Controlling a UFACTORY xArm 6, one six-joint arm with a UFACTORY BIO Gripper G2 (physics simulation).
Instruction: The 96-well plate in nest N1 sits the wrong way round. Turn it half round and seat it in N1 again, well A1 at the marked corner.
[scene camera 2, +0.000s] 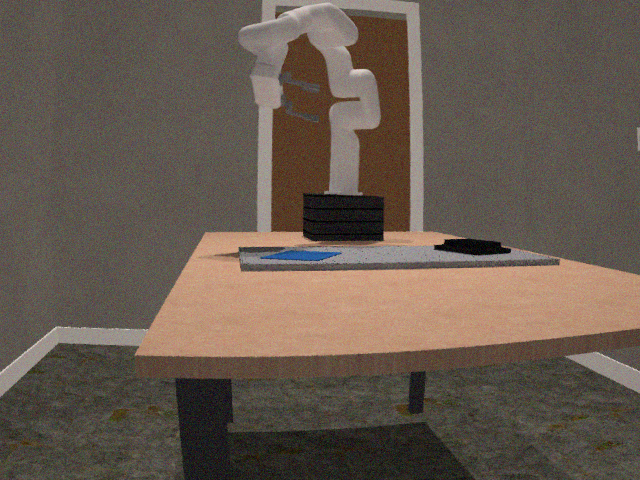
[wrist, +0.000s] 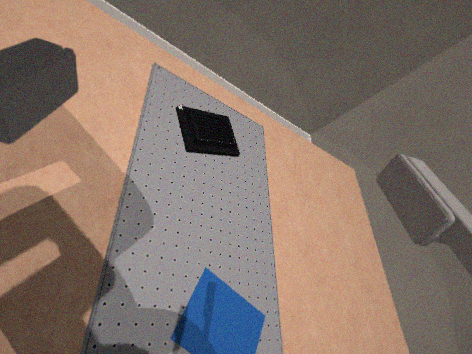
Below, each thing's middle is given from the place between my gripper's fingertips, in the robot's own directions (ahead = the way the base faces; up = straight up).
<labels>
Right now the black 96-well plate (wrist: 206, 129) is 35 cm below my hand, 31 cm to the left of it and 27 cm ahead of it. Round my hand: black nest N1 (wrist: 207, 149): 36 cm below, 31 cm to the left, 27 cm ahead.
</labels>
